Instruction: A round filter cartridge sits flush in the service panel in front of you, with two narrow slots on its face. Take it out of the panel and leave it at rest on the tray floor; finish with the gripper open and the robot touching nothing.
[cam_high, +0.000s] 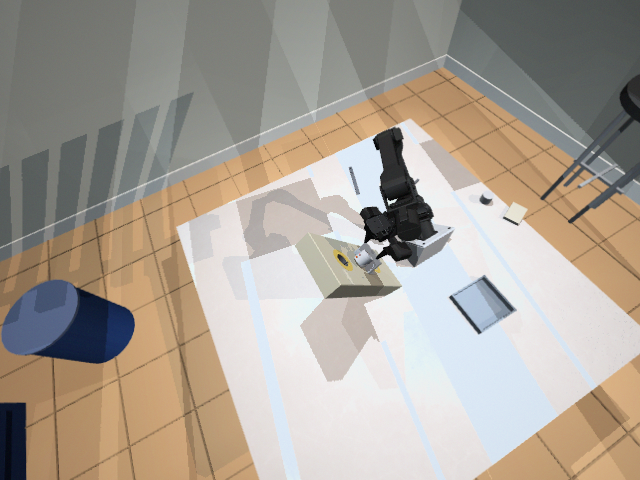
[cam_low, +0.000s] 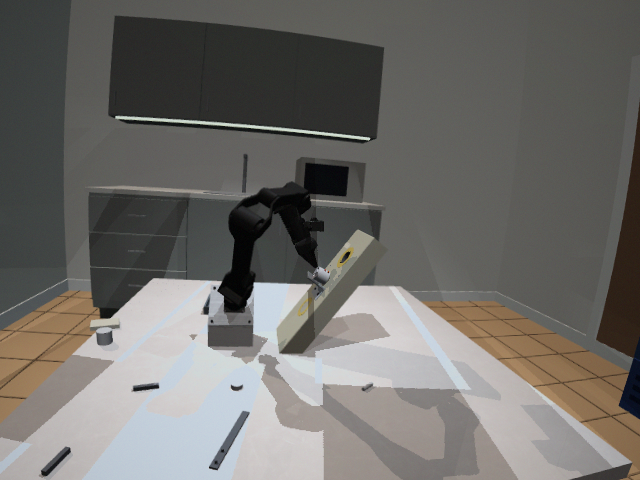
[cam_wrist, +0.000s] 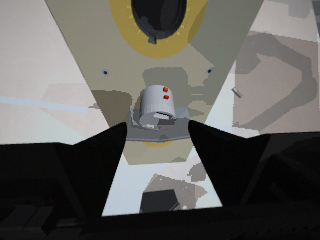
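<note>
My gripper tip is 30 mm above the filter cartridge and 20 mm short of it. From my gripper tip the other things lie so: tray: 290 mm to the left, 290 mm behind, 250 mm below; then beige block: 680 mm behind, 250 mm below, 80 mm to the left.
</note>
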